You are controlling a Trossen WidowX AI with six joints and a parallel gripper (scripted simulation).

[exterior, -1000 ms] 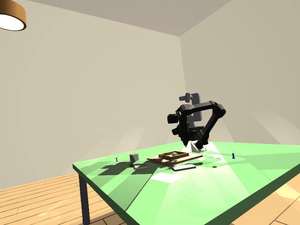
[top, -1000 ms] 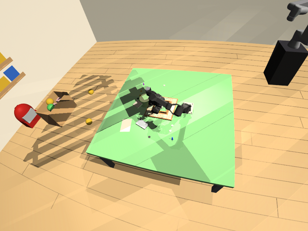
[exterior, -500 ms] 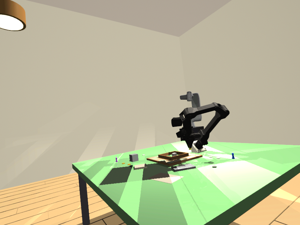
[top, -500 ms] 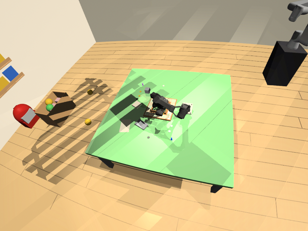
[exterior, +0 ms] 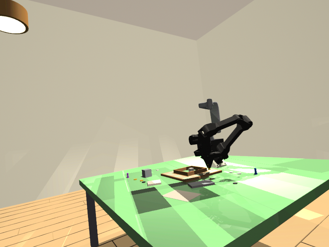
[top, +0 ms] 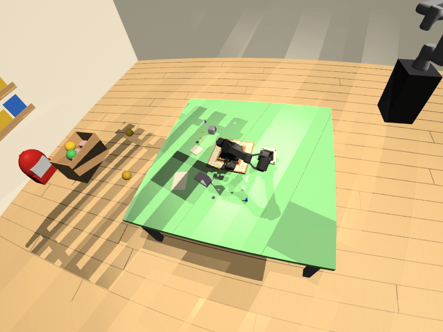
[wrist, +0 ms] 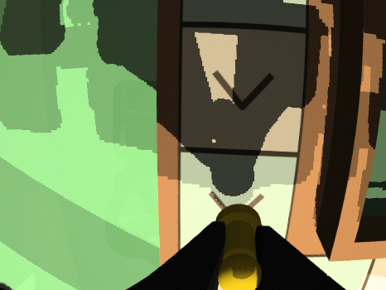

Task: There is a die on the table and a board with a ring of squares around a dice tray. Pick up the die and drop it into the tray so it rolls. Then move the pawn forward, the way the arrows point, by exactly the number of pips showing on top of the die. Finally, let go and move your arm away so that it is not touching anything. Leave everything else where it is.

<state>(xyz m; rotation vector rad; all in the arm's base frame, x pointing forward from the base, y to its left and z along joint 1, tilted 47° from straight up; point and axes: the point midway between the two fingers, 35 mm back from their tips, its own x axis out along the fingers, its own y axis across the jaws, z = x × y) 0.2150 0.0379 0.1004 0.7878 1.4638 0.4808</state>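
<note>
The white die is 110 mm to the right of my gripper tip, 50 mm ahead of it and 10 mm below it. The rest, counted from my gripper tip: dice tray 120 mm to the right, 50 mm ahead, 30 mm below; yellow pawn 10 mm above; grey card 200 mm ahead, 110 mm to the left, 30 mm below.
</note>
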